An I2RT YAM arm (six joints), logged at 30 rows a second.
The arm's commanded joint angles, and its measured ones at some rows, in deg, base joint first. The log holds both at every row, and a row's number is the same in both.
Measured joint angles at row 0: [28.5 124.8 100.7 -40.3 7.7 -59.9]
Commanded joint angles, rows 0 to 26: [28.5 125.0 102.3 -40.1 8.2 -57.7]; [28.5 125.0 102.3 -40.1 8.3 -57.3]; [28.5 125.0 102.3 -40.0 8.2 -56.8]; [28.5 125.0 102.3 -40.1 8.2 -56.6]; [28.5 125.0 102.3 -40.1 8.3 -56.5]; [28.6 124.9 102.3 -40.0 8.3 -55.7]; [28.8 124.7 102.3 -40.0 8.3 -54.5]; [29.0 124.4 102.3 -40.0 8.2 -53.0]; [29.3 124.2 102.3 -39.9 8.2 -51.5]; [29.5 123.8 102.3 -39.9 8.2 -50.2]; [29.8 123.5 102.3 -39.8 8.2 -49.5]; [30.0 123.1 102.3 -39.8 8.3 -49.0]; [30.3 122.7 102.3 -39.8 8.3 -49.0]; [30.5 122.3 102.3 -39.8 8.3 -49.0]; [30.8 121.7 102.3 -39.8 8.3 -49.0]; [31.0 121.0 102.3 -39.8 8.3 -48.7]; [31.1 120.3 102.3 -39.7 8.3 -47.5]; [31.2 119.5 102.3 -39.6 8.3 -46.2]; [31.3 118.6 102.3 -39.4 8.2 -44.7]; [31.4 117.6 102.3 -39.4 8.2 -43.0]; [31.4 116.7 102.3 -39.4 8.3 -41.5]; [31.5 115.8 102.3 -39.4 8.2 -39.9]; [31.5 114.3 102.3 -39.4 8.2 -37.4]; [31.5 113.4 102.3 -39.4 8.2 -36.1]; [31.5 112.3 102.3 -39.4 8.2 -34.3]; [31.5 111.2 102.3 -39.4 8.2 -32.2]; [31.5 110.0 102.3 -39.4 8.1 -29.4]
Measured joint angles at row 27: [31.2 114.9 100.8 -39.7 8.1 -38.5]
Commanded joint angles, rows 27 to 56: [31.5 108.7 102.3 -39.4 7.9 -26.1]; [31.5 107.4 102.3 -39.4 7.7 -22.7]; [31.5 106.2 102.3 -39.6 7.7 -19.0]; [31.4 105.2 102.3 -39.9 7.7 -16.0]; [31.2 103.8 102.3 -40.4 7.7 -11.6]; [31.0 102.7 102.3 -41.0 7.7 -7.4]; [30.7 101.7 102.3 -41.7 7.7 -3.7]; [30.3 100.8 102.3 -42.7 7.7 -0.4]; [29.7 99.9 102.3 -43.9 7.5 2.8]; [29.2 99.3 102.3 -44.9 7.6 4.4]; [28.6 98.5 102.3 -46.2 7.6 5.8]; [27.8 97.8 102.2 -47.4 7.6 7.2]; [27.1 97.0 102.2 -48.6 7.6 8.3]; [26.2 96.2 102.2 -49.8 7.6 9.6]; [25.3 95.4 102.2 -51.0 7.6 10.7]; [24.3 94.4 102.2 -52.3 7.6 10.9]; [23.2 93.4 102.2 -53.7 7.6 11.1]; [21.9 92.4 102.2 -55.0 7.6 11.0]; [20.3 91.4 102.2 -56.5 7.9 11.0]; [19.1 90.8 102.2 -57.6 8.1 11.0]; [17.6 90.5 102.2 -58.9 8.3 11.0]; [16.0 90.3 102.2 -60.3 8.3 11.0]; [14.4 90.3 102.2 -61.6 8.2 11.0]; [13.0 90.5 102.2 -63.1 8.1 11.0]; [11.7 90.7 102.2 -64.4 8.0 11.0]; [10.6 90.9 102.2 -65.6 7.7 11.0]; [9.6 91.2 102.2 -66.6 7.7 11.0]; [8.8 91.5 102.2 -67.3 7.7 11.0]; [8.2 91.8 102.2 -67.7 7.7 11.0]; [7.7 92.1 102.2 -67.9 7.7 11.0]
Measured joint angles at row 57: [9.0 91.3 101.4 -67.5 7.7 10.5]
